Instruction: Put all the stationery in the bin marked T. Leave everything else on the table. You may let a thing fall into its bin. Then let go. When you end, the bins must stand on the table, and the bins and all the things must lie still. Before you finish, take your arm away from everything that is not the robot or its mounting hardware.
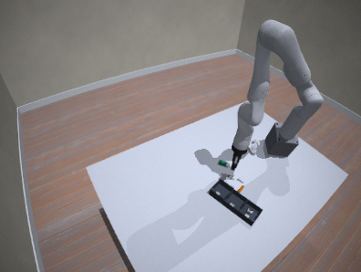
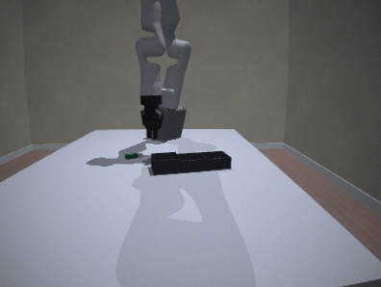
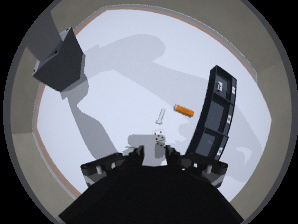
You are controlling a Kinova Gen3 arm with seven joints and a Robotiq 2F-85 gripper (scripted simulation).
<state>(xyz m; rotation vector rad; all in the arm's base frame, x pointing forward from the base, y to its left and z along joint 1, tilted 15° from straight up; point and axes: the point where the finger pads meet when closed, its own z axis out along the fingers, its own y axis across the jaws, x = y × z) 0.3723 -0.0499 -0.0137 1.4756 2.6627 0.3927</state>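
The small green object is 9 cm below my hand, 7 cm to the right of it and 3 cm behind it. From my hand the other things lie so: small orange thing 10 cm to the left, 9 cm below, 2 cm ahead; then thin grey stick 9 cm below, 5 cm to the left, 2 cm behind; then small white object 9 cm below, 1 cm to the left, 1 cm ahead.
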